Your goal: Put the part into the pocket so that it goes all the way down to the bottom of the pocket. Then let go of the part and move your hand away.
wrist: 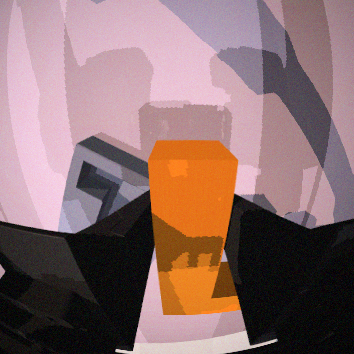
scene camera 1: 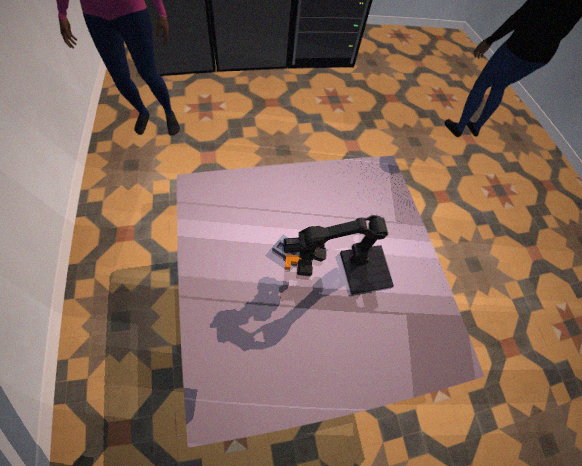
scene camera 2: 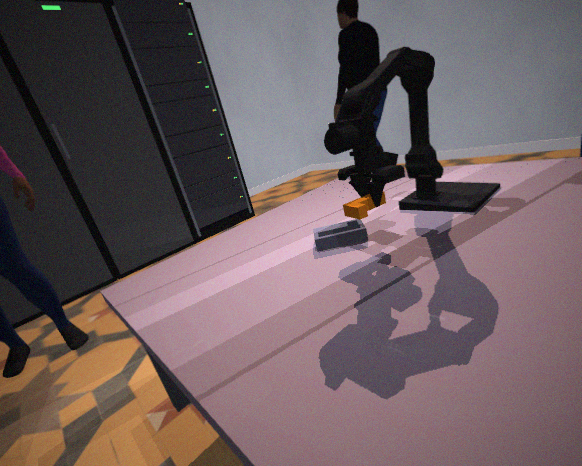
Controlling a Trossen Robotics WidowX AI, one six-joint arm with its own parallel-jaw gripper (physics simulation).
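Places are measured from the arm's base along level axes (x ahead, y left, z up), in centimetres.
Pixels of known places: gripper, fingertip midpoint: (wrist: 186, 195) (scene camera 1: 303, 261) (scene camera 2: 373, 206); arm's base, origin of the base link: (scene camera 1: 357, 259) (scene camera 2: 426, 195).
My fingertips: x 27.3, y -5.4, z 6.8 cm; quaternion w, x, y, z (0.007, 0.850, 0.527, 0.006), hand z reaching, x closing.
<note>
Ahead of a thing's pixels: the offset from my fingertips to its top centre. Level surfaces: height alone.
An orange part @(dx +2.9, dy +0.2, dz +3.0 cm) (scene camera 1: 290, 262) (scene camera 2: 355, 208) (wrist: 192, 195) is held between the fingers of my gripper (scene camera 1: 299, 258) (scene camera 2: 373, 199) (wrist: 186, 195). It is an angular block with a long body and a short foot at one side in the wrist view. The grey block with the pocket @(dx +1.9, dy -10.5, dz -5.5 cm) (scene camera 1: 276, 250) (scene camera 2: 342, 241) (wrist: 115, 156) rests on the table. Its recess is dark and bent, and part of it shows left of the part in the wrist view; the left finger and the part hide the rest. The part is above the block's height, outside the pocket and off to one side.
The pink table top @(dz -9.2 cm) (scene camera 1: 300, 370) (scene camera 2: 280, 320) carries the arm's black base plate (scene camera 1: 370, 275) (scene camera 2: 450, 197). Shadows of the arm lie across it. Two people and dark server cabinets (scene camera 1: 252, 35) (scene camera 2: 75, 125) stand beyond the table.
</note>
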